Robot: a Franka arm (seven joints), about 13 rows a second.
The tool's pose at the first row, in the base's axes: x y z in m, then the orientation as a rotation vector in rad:
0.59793 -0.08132 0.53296 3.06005 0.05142 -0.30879
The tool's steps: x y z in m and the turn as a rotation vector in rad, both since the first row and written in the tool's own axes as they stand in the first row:
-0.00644 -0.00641 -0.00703 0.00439 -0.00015 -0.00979
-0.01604 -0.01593 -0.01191 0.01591 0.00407 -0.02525
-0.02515 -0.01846 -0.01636 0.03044 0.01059 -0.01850
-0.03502 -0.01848 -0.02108 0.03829 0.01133 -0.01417
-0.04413 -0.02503 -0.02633 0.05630 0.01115 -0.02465
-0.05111 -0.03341 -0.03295 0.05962 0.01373 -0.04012
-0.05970 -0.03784 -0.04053 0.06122 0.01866 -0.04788
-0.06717 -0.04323 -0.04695 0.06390 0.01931 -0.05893
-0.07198 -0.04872 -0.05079 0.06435 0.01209 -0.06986
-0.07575 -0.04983 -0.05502 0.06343 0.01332 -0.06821
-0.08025 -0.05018 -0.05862 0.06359 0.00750 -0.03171
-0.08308 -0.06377 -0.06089 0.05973 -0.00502 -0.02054
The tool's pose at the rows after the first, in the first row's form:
0.59276 -0.07462 0.54073 3.06501 0.06582 -0.31013
0.58395 -0.06504 0.54684 3.07803 0.08830 -0.30595
0.57581 -0.06246 0.55286 3.09315 0.07631 -0.29722
0.56708 -0.06238 0.55945 3.10080 0.06859 -0.29673
0.55894 -0.05573 0.56601 3.11924 0.08248 -0.29973
0.55309 -0.04710 0.57336 3.12371 0.10634 -0.29699
0.54600 -0.04240 0.58222 -3.12549 -0.11850 0.28984
0.53975 -0.03678 0.58967 -3.12107 -0.13519 0.28906
0.53558 -0.03117 0.59405 -3.11777 -0.15170 0.30071
0.53268 -0.02987 0.59887 -3.11914 -0.14939 0.29879
0.52897 -0.02940 0.60327 -3.12424 -0.09231 0.30649
0.52611 -0.01576 0.60522 3.11964 0.07477 -0.32508

